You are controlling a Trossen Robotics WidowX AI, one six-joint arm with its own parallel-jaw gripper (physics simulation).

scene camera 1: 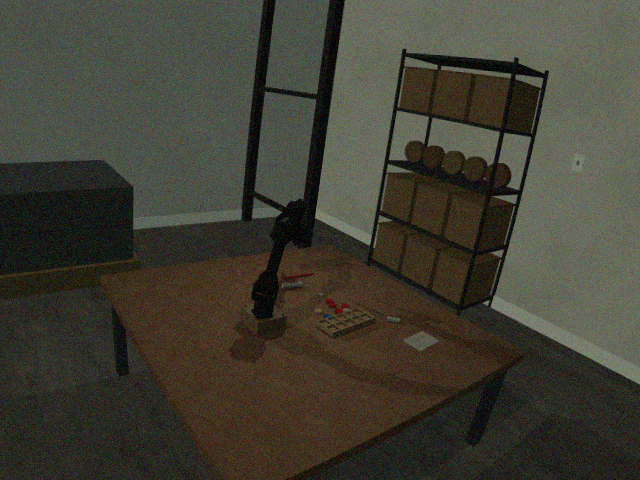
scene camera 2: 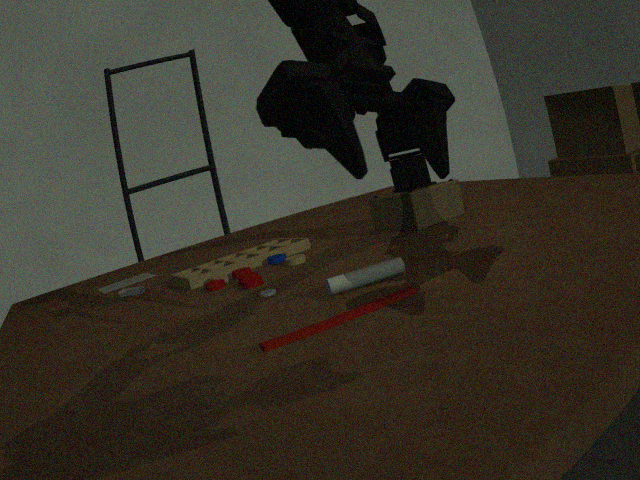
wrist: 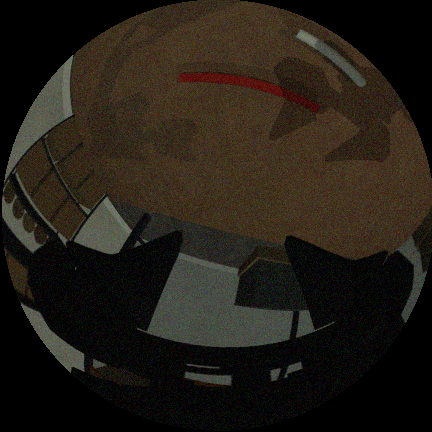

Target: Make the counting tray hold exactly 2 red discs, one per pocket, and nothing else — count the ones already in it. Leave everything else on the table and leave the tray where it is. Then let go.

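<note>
The wooden counting tray [scene camera 1: 354, 328] [scene camera 2: 181, 281] lies on the table, its pockets dim; I can make out no disc in them, though I cannot be sure. Several red discs lie close together beside its long side, among them one red disc [scene camera 1: 329, 301], another red disc [scene camera 1: 345, 305] and a red disc [scene camera 2: 215, 284] near the tray's end in scene camera 2. A blue disc [scene camera 1: 326, 316] [scene camera 2: 276, 258] and a cream disc [scene camera 1: 318, 311] [scene camera 2: 296, 259] lie by the same side. My gripper [scene camera 2: 401, 177] [wrist: 234, 238] is open and empty, high above the table, away from tray and discs.
A red stick [scene camera 1: 298, 276] [scene camera 2: 338, 320] [wrist: 230, 79] and a grey-white cylinder [scene camera 1: 292, 285] [scene camera 2: 366, 275] [wrist: 332, 57] lie near the arm. A small grey disc [scene camera 1: 321, 293] [scene camera 2: 267, 292], a small grey piece [scene camera 1: 393, 319] [scene camera 2: 131, 291] and a pale card [scene camera 1: 421, 341] [scene camera 2: 126, 283] also lie there.
</note>
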